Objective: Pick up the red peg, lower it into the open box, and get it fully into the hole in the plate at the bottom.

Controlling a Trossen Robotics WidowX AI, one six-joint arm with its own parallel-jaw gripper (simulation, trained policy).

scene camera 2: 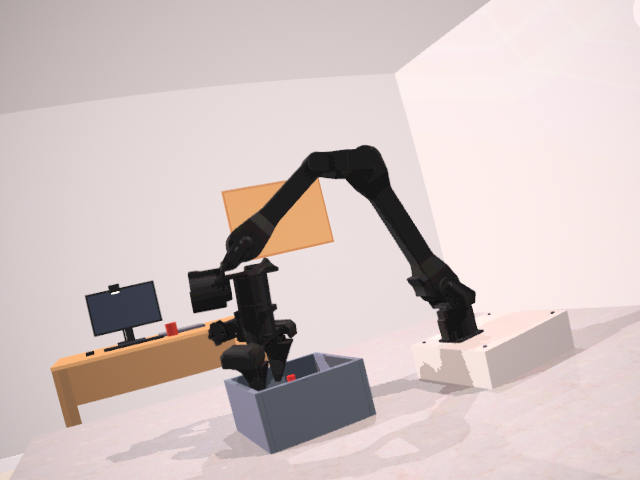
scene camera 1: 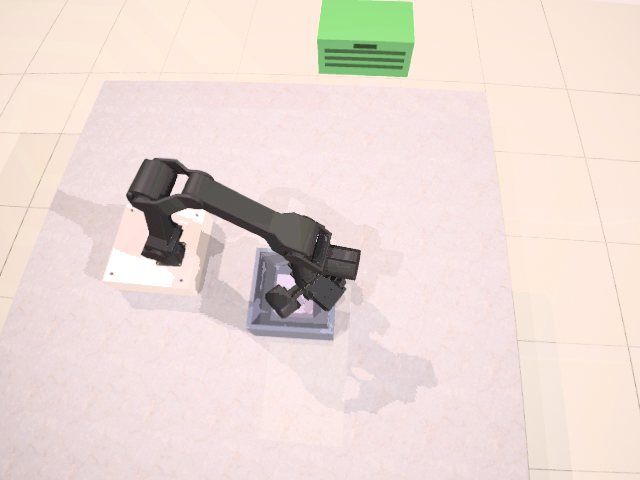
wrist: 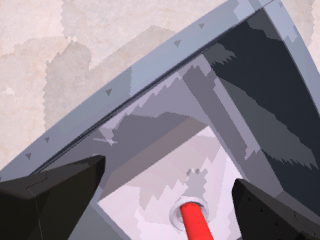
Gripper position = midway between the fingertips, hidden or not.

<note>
I see my gripper (scene camera 2: 269, 390), a grey box (scene camera 2: 331, 391) and a pale plate (wrist: 188, 165).
The grey box is seen too in scene camera 1 (scene camera 1: 261, 320) and in the wrist view (wrist: 243, 75). My gripper is seen too in scene camera 1 (scene camera 1: 310, 296) and in the wrist view (wrist: 169, 175). Scene camera 2 misses the pale plate, which is hidden by the grey box.
</note>
